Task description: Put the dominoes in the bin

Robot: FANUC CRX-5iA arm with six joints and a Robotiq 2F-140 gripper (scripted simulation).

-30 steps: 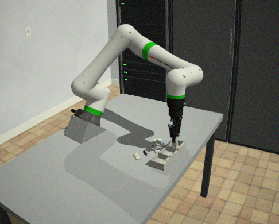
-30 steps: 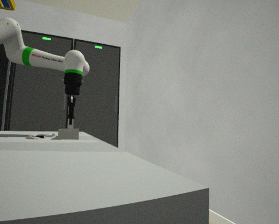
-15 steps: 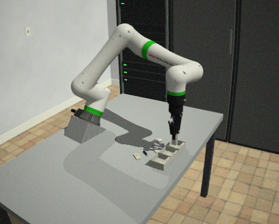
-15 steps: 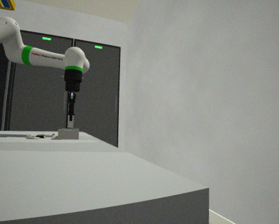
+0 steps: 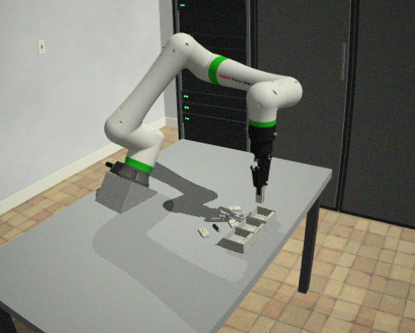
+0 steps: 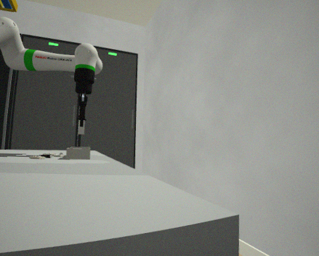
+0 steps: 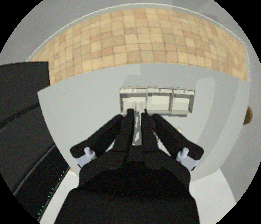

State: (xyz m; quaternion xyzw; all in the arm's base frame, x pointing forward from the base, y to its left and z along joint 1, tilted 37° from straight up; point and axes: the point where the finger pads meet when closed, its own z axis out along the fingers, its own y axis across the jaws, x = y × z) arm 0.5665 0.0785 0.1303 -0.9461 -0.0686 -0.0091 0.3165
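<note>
Right now the cream domino is 18 cm to the right of my hand, 13 cm below it and 12 cm behind it. From my hand the other things lie so: pale two-compartment bin block: 11 cm below, 7 cm to the right, 1 cm ahead; then small dark object: 13 cm below, 12 cm to the right, 11 cm behind.
</note>
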